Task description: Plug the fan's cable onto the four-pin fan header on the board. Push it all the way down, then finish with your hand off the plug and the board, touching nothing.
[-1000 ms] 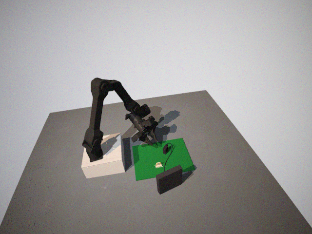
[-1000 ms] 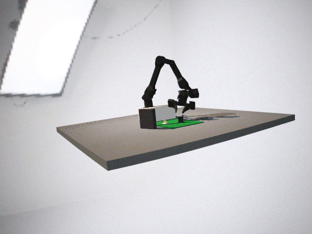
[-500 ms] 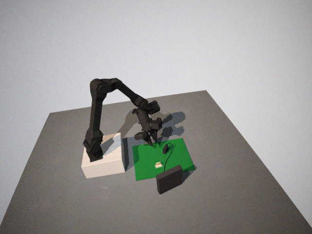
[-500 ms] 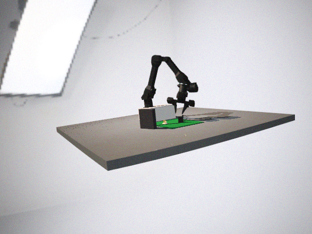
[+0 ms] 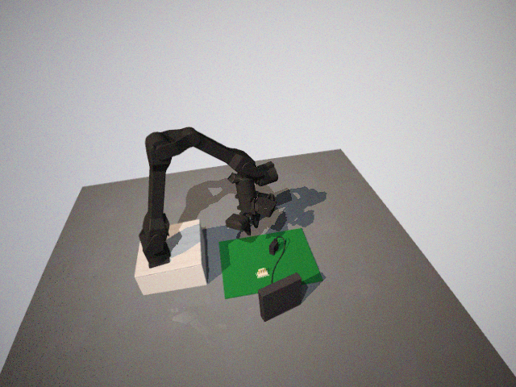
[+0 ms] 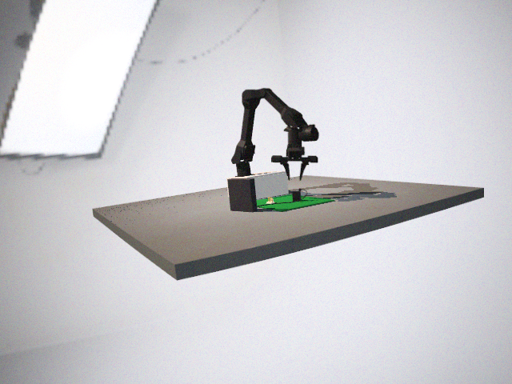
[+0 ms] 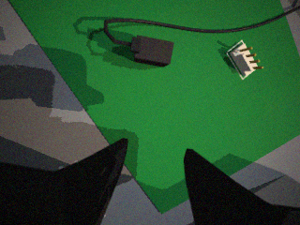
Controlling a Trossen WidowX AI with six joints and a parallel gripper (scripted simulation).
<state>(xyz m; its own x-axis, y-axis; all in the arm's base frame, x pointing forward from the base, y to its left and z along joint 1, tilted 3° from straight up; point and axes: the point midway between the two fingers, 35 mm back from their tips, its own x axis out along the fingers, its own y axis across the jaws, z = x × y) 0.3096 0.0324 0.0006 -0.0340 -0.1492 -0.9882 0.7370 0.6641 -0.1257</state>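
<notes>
Right now the black plug is 60 mm ahead of my gripper tip, 50 mm to the right of it and 50 mm below it. From my gripper tip the other things lie so: dark fan (250 mm to the right, 20 mm below); green board (20 mm ahead, 70 mm to the right, 90 mm below); four-pin fan header (10 mm behind, 120 mm to the right, 80 mm below).
</notes>
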